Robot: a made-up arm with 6 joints. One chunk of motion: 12 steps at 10 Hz.
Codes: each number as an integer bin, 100 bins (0 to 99) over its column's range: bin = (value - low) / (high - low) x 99, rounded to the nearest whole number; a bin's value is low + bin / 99 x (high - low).
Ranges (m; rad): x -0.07..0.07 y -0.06..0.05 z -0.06..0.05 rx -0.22..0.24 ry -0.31..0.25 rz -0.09..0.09
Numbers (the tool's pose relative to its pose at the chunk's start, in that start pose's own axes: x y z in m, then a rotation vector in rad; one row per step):
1: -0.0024 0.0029 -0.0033 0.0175 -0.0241 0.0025
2: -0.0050 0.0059 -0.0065 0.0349 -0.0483 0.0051
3: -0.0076 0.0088 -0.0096 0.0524 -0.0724 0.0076
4: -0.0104 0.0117 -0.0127 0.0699 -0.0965 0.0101
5: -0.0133 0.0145 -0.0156 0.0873 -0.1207 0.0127
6: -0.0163 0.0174 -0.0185 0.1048 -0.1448 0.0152
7: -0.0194 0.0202 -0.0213 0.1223 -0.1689 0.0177
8: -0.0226 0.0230 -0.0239 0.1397 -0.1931 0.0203
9: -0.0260 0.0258 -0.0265 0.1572 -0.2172 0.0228
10: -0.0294 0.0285 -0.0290 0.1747 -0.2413 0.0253
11: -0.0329 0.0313 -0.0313 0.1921 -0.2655 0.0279
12: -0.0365 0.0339 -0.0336 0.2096 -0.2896 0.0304
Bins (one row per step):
1: 48 57 51 51 51 51
2: 46 59 48 55 46 52
3: 44 62 45 59 42 54
4: 42 65 43 62 38 55
5: 40 67 40 66 33 56
6: 38 70 37 70 29 58
7: 36 72 35 74 25 59
8: 34 75 32 77 21 61
9: 31 77 30 81 16 62
10: 29 80 28 85 12 63
11: 26 82 26 89 8 65
12: 24 85 24 92 4 66

